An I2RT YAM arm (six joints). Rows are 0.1 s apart.
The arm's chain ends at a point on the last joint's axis. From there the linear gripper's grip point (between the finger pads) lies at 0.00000 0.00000 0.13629 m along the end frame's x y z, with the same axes.
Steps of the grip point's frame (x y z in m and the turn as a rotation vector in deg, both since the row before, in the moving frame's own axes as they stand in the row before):
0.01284 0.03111 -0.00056 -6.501 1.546 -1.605
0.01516 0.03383 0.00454 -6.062 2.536 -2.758
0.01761 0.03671 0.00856 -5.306 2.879 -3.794
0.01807 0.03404 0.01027 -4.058 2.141 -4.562
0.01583 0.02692 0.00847 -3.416 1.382 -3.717
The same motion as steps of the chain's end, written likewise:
0.00895 0.01573 0.00037 -6.501 1.546 -1.605
0.00880 0.01959 0.00544 -6.062 2.536 -2.758
0.01036 0.02435 0.00932 -5.306 2.879 -3.794
0.01260 0.02461 0.01071 -4.058 2.141 -4.562
0.01228 0.01891 0.00875 -3.416 1.382 -3.717

